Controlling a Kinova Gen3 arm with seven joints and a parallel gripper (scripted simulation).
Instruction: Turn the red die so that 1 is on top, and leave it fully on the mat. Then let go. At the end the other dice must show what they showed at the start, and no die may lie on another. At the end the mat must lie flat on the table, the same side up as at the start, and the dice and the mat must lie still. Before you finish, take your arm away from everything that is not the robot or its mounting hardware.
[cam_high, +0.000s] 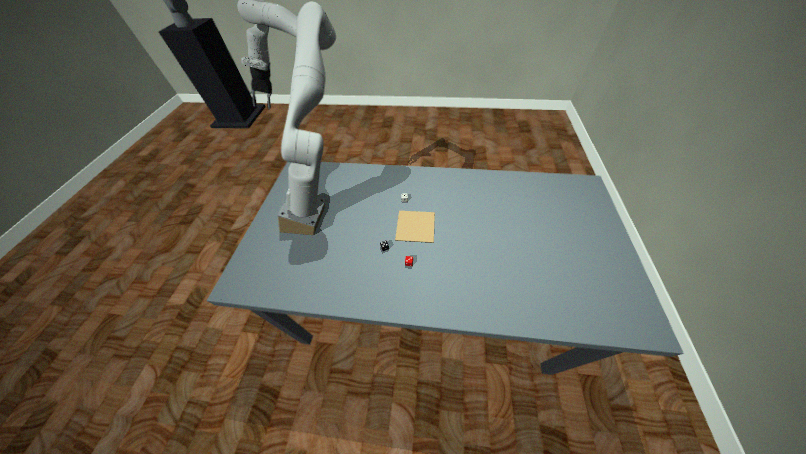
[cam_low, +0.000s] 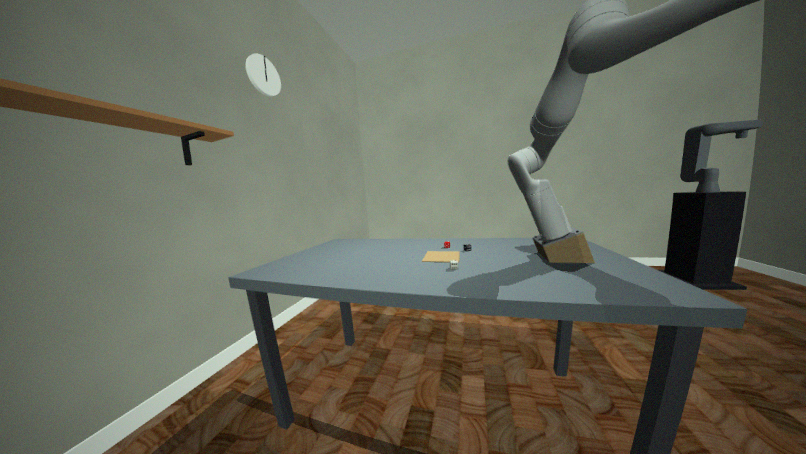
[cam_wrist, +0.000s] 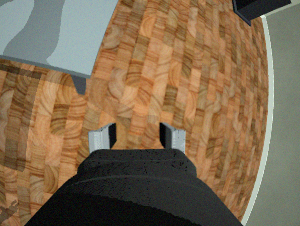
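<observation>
Right now the red die is 69 cm ahead of my hand, 63 cm to the right of it and 22 cm below it. The rest, counted from my hand: black die (60 cm ahead, 57 cm to the right, 22 cm below); tan mat (71 cm ahead, 47 cm to the right, 23 cm below); white die (66 cm ahead, 34 cm to the right, 22 cm below).
</observation>
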